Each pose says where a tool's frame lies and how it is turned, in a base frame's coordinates. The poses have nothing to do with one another.
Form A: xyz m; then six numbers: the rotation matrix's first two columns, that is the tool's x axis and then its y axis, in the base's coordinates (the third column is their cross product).
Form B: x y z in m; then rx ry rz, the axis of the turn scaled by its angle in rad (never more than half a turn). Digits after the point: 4 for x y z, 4 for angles.
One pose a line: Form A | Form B
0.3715 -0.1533 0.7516 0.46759 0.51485 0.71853 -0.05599 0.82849 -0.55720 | 0.3715 -0.1533 0.7516 -0.5020 -1.0335 0.3686
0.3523 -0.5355 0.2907 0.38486 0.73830 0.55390 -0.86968 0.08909 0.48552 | 0.3523 -0.5355 0.2907 0.8655 -0.1836 1.2058
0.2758 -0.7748 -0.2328 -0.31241 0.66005 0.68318 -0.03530 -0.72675 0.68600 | 0.2758 -0.7748 -0.2328 1.4843 0.7967 2.0817
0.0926 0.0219 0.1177 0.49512 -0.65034 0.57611 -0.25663 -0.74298 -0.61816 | 0.0926 0.0219 0.1177 -2.2869 0.7480 -1.1597
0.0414 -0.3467 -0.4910 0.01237 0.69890 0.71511 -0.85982 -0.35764 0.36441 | 0.0414 -0.3467 -0.4910 1.0368 -0.2157 1.6428
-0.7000 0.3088 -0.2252 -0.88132 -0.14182 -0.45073 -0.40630 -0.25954 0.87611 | -0.7000 0.3088 -0.2252 -0.6778 1.7938 2.2646
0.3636 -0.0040 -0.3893 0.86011 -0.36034 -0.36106 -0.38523 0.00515 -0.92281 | 0.3636 -0.0040 -0.3893 -1.5972 0.5986 0.0214
